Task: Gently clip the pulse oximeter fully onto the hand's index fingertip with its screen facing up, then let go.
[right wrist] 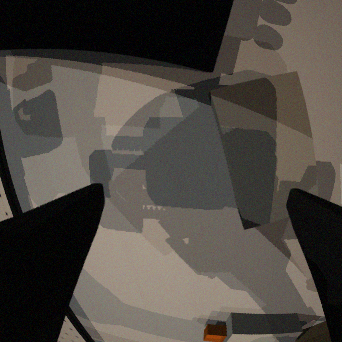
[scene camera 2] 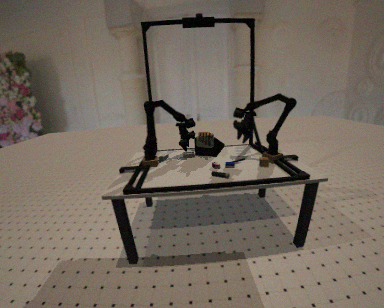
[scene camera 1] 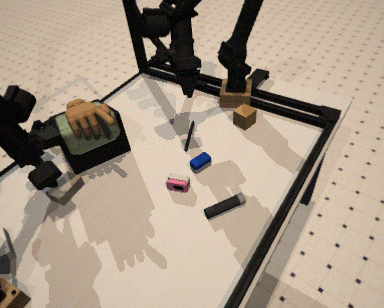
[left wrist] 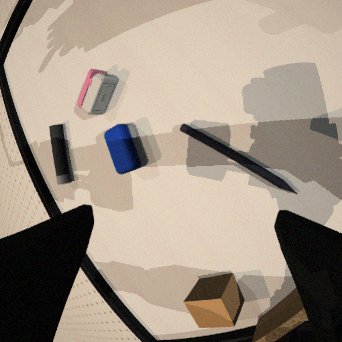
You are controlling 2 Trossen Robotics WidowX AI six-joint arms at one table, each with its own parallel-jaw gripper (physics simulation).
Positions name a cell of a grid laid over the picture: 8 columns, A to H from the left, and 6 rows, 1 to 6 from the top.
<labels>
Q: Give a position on a black cylinder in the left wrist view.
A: B3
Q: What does the grey block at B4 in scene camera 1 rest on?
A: The table.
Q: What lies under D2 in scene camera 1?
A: The left gripper.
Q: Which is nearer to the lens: the blue block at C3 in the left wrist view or the black pen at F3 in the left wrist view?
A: The black pen.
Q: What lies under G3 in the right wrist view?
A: A grey block.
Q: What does the black pen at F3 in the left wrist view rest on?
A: The table.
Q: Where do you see a pink and grey pulse oximeter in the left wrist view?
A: At C2
</labels>
